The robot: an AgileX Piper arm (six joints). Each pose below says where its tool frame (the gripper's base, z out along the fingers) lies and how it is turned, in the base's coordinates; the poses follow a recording.
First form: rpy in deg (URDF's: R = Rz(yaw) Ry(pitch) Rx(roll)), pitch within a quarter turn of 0, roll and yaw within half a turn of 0; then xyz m.
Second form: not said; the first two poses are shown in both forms.
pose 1, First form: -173.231 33.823 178.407 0.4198 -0.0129 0.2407
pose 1, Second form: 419.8 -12.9 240.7 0.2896 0.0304 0.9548 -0.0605
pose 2, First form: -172.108 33.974 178.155 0.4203 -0.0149 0.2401
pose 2, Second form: 420.3 -14.9 240.1 0.2904 0.0355 0.9537 -0.0705
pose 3, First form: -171.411 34.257 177.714 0.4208 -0.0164 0.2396
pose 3, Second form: 420.8 -16.4 239.6 0.2922 0.0411 0.9523 -0.0774
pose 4, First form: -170.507 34.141 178.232 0.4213 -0.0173 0.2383
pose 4, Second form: 421.3 -17.3 238.3 0.2913 0.0390 0.9522 -0.0836
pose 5, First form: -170.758 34.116 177.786 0.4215 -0.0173 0.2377
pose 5, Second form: 421.5 -17.3 237.7 0.2908 0.0420 0.9523 -0.0827
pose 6, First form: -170.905 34.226 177.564 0.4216 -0.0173 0.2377
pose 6, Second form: 421.6 -17.3 237.7 0.2917 0.0436 0.9520 -0.0820
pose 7, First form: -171.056 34.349 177.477 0.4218 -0.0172 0.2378
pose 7, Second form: 421.8 -17.2 237.8 0.2927 0.0440 0.9518 -0.0810
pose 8, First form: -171.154 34.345 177.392 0.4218 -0.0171 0.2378
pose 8, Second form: 421.8 -17.1 237.8 0.2926 0.0444 0.9518 -0.0804
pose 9, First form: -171.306 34.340 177.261 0.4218 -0.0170 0.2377
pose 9, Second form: 421.8 -17.0 237.7 0.2925 0.0451 0.9519 -0.0794
